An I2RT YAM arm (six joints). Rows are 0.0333 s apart.
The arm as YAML. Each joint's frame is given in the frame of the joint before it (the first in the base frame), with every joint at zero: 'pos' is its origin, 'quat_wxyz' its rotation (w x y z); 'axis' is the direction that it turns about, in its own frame. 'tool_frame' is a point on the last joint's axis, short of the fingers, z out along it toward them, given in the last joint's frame.
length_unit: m
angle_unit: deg
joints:
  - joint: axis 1
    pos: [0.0, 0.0, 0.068]
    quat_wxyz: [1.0, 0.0, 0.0, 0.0]
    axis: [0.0, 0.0, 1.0]
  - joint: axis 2
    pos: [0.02, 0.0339, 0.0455]
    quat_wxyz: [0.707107, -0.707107, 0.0, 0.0]
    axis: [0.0, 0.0, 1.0]
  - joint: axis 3
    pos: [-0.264, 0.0, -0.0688]
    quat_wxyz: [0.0, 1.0, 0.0, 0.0]
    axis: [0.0, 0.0, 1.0]
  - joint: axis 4
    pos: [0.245, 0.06, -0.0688]
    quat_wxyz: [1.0, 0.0, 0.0, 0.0]
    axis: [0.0, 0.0, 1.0]
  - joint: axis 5
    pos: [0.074, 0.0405, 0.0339]
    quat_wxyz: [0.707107, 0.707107, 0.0, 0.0]
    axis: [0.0, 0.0, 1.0]
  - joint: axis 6
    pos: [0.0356, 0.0, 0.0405]
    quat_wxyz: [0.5, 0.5, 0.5, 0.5]
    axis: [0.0, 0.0, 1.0]
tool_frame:
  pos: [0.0, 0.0, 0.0]
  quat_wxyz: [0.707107, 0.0, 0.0, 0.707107]
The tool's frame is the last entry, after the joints.
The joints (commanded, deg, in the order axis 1, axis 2, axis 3, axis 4, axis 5, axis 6), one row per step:
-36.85 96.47 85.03 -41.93 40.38 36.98
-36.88 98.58 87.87 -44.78 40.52 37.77
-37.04 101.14 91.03 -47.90 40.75 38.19
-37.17 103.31 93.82 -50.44 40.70 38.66
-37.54 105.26 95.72 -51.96 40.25 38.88
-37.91 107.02 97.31 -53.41 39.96 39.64
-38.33 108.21 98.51 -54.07 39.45 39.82
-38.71 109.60 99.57 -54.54 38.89 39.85
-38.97 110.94 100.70 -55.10 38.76 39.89
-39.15 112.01 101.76 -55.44 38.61 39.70
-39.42 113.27 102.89 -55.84 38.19 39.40
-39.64 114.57 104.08 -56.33 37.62 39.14
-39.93 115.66 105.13 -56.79 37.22 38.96
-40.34 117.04 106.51 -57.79 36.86 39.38
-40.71 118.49 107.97 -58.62 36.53 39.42
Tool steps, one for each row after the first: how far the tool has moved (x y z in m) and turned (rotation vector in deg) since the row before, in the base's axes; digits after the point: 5 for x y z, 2 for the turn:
0.00497 -0.00405 -0.00019 1.15 1.14 -0.60
0.00541 -0.00551 -0.00174 1.34 1.81 -0.55
0.00479 -0.00467 -0.00116 1.15 1.15 -0.41
0.00358 -0.00560 -0.00395 1.24 0.85 -0.30
0.00266 -0.00508 -0.00443 1.11 0.57 -0.75
0.00159 -0.00464 -0.00231 0.74 0.10 -0.32
0.00229 -0.00488 -0.00434 0.89 0.29 -0.16
0.00241 -0.00423 -0.00369 0.57 0.50 -0.23
0.00232 -0.00345 -0.00216 0.35 0.32 0.02
0.00237 -0.00420 -0.00334 0.68 0.37 0.12
0.00264 -0.00391 -0.00354 0.82 0.31 0.20
0.00159 -0.00385 -0.00279 0.63 0.27 0.00
0.00115 -0.00474 -0.00362 0.83 0.27 -0.58
0.00168 -0.00489 -0.00371 0.76 0.40 -0.28

